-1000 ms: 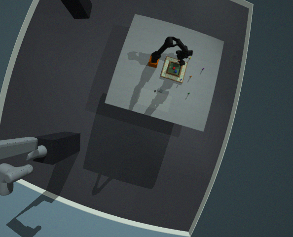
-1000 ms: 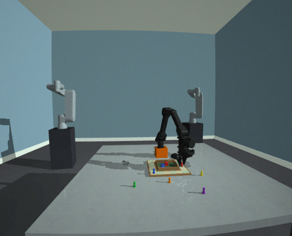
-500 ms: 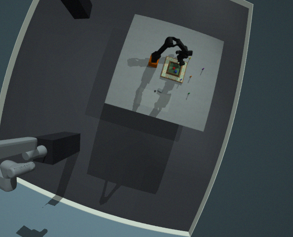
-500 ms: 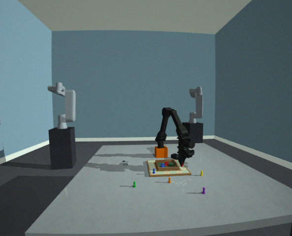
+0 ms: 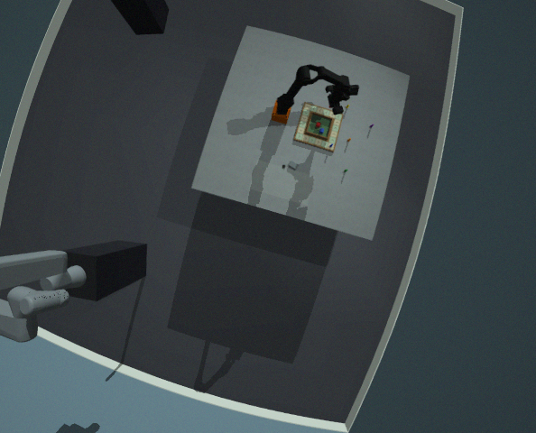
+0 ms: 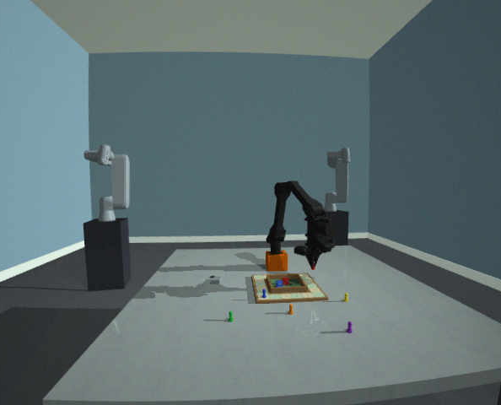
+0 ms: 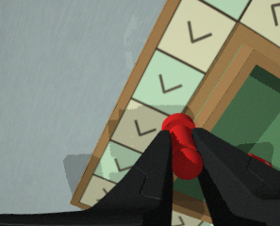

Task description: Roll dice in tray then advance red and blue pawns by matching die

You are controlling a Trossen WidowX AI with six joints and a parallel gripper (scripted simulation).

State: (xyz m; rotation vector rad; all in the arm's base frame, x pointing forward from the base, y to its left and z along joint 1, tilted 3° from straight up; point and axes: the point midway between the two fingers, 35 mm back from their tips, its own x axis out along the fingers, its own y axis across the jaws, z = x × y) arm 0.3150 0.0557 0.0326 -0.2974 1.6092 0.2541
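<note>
Now: gripper tip 24 cm to the left of the blue pawn, 7 cm above it and 4 cm short of it. Round my gripper tip: green tray 11 cm to the right, 9 cm below, 5 cm behind; red die 10 cm to the right, 7 cm below, 6 cm behind; red pawn 1 cm above.
</note>
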